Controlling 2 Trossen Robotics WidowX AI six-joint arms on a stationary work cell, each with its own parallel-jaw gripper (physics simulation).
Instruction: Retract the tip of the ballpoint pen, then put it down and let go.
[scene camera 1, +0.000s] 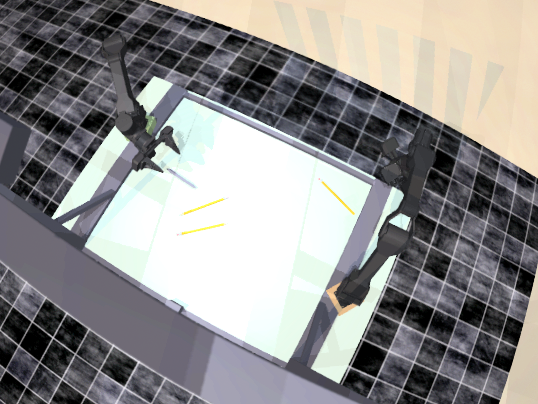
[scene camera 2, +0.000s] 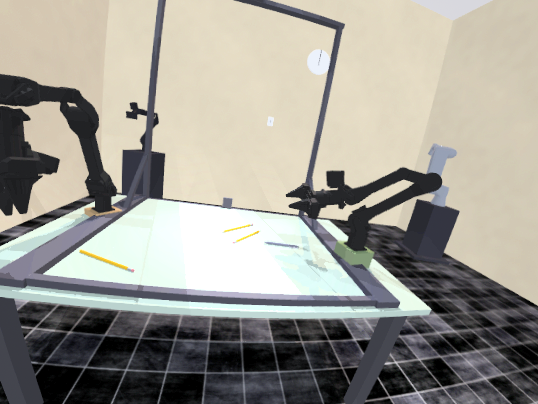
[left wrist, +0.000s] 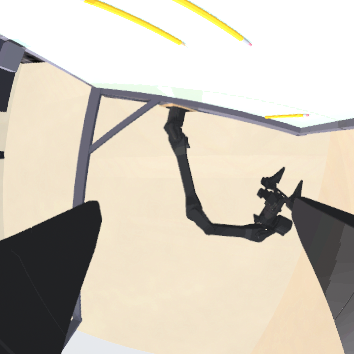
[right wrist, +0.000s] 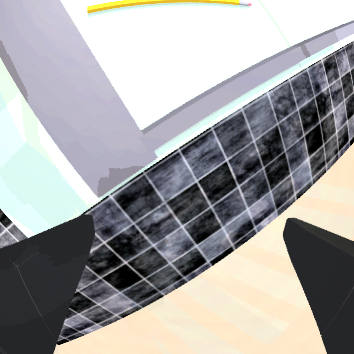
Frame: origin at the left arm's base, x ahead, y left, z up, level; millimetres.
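Seen in the pictures: left gripper, between the fingertips: (scene camera 1: 172, 163) (scene camera 2: 287, 200) (left wrist: 200, 210); right gripper, between the fingertips: (scene camera 2: 15, 214) (left wrist: 292, 172) (right wrist: 192, 228); left arm's base, origin of its link: (scene camera 1: 138, 124) (scene camera 2: 355, 246); right arm's base, origin of its link: (scene camera 1: 345, 296) (scene camera 2: 103, 209) (left wrist: 177, 108).
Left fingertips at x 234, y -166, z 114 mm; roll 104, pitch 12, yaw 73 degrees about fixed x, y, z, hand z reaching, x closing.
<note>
Pixels of each thing's top centre, then the offset from my left fingertips to it.
- slim grey-blue ballpoint pen, centre of its top: (scene camera 1: 181, 177) (scene camera 2: 281, 243) 3 mm back, 21 mm left, 166 mm down
- third pencil, centre of its top: (left wrist: 284, 116) (scene camera 2: 105, 259) (scene camera 1: 336, 196) 566 mm ahead, 111 mm left, 172 mm down
A slim grey-blue ballpoint pen (scene camera 1: 181, 178) (scene camera 2: 282, 244) lies on the table, to the right of and below the left gripper in scene camera 1; it is too small to tell whether its tip is out. It does not show in either wrist view. My left gripper (scene camera 1: 171, 162) (scene camera 2: 288, 200) is open and empty, raised above the table and apart from the pen. My right gripper (scene camera 2: 14, 212) (left wrist: 292, 172) (right wrist: 192, 228) is open and empty, high over the table's edge region, far from the pen.
Two yellow pencils (scene camera 1: 205, 206) (scene camera 1: 202, 229) lie near the pen. A third pencil (scene camera 1: 336, 196) (scene camera 2: 107, 261) (right wrist: 165, 2) lies toward the right arm's side. A dark frame (scene camera 2: 210, 292) borders the table top, with upright posts (scene camera 2: 155, 75) (scene camera 2: 325, 100) behind in scene camera 2.
</note>
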